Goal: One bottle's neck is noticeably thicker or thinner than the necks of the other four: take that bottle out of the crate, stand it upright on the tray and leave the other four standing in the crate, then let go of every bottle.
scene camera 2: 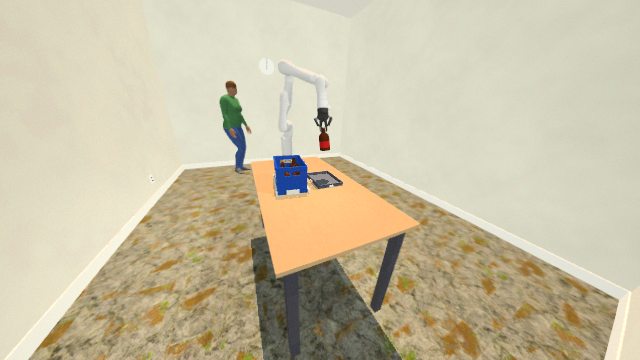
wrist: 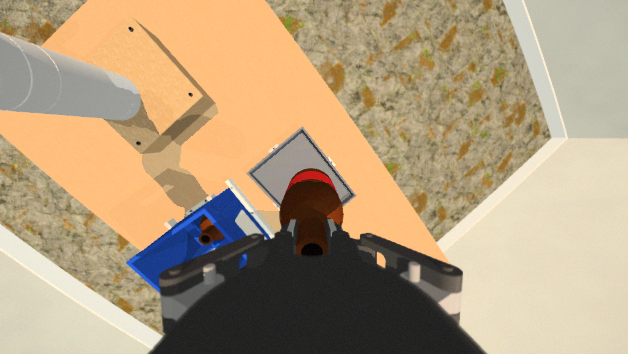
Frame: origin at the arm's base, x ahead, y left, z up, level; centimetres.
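Seen in the pictures: gripper, between the fingertips: (scene camera 2: 323,132) (wrist: 311,229); arm's base, origin of its link: (wrist: 117,97).
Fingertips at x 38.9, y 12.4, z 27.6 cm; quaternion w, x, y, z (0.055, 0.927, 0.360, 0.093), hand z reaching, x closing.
Pixels of each thing's top centre, then the offset from my fingertips to it. Level surfaces: height alone.
- brown bottle with a red label, centre of its top: (wrist: 325,249) (scene camera 2: 324,127) dx +0.4, dy +0.5, dz +3.4 cm
- dark-rimmed grey tray, centre of its top: (wrist: 304,185) (scene camera 2: 323,177) dx +4.4, dy -1.0, dz -32.0 cm
- blue crate, centre of its top: (wrist: 214,285) (scene camera 2: 288,160) dx +1.0, dy -26.8, dz -17.1 cm
- wooden table, height of its surface: dz -34.6 cm
My gripper (scene camera 2: 323,128) (wrist: 311,229) is shut on the neck of a brown bottle with a red label (scene camera 2: 324,142) (wrist: 311,202). The bottle hangs upright, high above the table, and in the wrist view it covers part of the tray. The dark-rimmed grey tray (scene camera 2: 334,178) (wrist: 292,157) lies flat beside the crate. The blue crate (scene camera 2: 291,184) (wrist: 150,257) stands on the table with brown bottles inside. One bottle in the crate (wrist: 205,237) shows its open neck in the wrist view; the others there are hidden by the gripper or the crate walls. Their neck widths are hard to compare.
The wooden table (scene camera 2: 330,215) (wrist: 250,75) carries crate and tray. A raised base block (wrist: 155,75) lies under the arm. A person in a green top (scene camera 2: 232,112) stands on the floor behind the table, left of the arm.
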